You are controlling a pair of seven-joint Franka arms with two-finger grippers.
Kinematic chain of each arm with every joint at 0, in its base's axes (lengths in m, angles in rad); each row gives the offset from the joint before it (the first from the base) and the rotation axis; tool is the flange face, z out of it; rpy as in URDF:
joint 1: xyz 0 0 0.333 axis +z
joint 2: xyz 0 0 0 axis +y
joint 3: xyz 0 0 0.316 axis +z
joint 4: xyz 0.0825 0 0 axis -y
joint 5: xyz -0.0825 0 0.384 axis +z
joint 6: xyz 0 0 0 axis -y
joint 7: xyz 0.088 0 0 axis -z
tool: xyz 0 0 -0.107 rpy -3.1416 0 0
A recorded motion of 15 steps. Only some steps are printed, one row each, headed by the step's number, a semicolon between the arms.
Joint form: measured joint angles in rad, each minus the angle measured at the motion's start. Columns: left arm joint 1, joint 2, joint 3, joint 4, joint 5, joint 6, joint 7; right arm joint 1, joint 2, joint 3, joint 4, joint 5, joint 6, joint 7.
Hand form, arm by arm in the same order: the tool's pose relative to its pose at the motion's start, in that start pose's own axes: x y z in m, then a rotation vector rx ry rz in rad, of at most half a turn. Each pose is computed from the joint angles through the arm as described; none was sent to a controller.
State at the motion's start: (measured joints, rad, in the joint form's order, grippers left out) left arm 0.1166 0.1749 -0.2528 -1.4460 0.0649 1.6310 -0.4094; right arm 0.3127 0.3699 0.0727 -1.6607 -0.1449 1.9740 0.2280
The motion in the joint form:
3: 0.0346 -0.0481 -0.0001 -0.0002 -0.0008 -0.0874 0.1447; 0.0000 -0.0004 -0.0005 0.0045 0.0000 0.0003 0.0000
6: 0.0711 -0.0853 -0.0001 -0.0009 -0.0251 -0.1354 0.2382; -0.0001 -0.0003 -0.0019 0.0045 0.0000 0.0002 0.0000
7: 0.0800 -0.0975 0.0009 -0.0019 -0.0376 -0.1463 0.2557; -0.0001 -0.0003 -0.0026 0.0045 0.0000 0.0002 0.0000
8: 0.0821 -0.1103 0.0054 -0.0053 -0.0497 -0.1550 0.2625; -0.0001 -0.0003 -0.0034 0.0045 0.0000 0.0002 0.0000
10: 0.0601 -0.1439 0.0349 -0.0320 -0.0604 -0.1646 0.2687; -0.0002 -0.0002 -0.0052 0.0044 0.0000 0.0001 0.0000
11: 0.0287 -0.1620 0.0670 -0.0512 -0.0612 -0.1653 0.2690; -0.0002 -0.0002 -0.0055 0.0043 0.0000 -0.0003 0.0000
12: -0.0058 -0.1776 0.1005 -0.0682 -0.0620 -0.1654 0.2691; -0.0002 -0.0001 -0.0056 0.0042 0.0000 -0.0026 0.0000
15: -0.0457 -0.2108 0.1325 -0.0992 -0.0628 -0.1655 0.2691; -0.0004 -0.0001 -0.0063 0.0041 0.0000 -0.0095 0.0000
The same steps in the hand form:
3: -0.0136 -0.0251 -0.0204 0.0242 -0.0360 0.1089; 0.0009 0.0005 -0.0024 0.0007 0.0050 0.0011
6: -0.0227 -0.0459 -0.0370 0.0112 -0.0541 0.1655; 0.0010 0.0013 -0.0022 0.0002 0.0047 0.0025
7: -0.0260 -0.0507 -0.0424 0.0016 -0.0568 0.1737; 0.0011 0.0017 -0.0021 0.0000 0.0047 0.0032
8: -0.0300 -0.0535 -0.0472 -0.0071 -0.0587 0.1746; 0.0012 0.0022 -0.0021 -0.0003 0.0046 0.0039
10: -0.0405 -0.0571 -0.0524 -0.0080 -0.0629 0.1743; 0.0013 0.0033 -0.0018 -0.0009 0.0042 0.0057
11: -0.0461 -0.0578 -0.0533 -0.0040 -0.0644 0.1741; 0.0013 0.0035 -0.0017 -0.0011 0.0037 0.0060
12: -0.0512 -0.0579 -0.0539 -0.0017 -0.0656 0.1752; 0.0010 0.0036 -0.0014 -0.0017 0.0012 0.0060
15: -0.0628 -0.0560 -0.0576 0.0010 -0.0630 0.1830; 0.0004 0.0043 -0.0007 -0.0035 -0.0057 0.0069

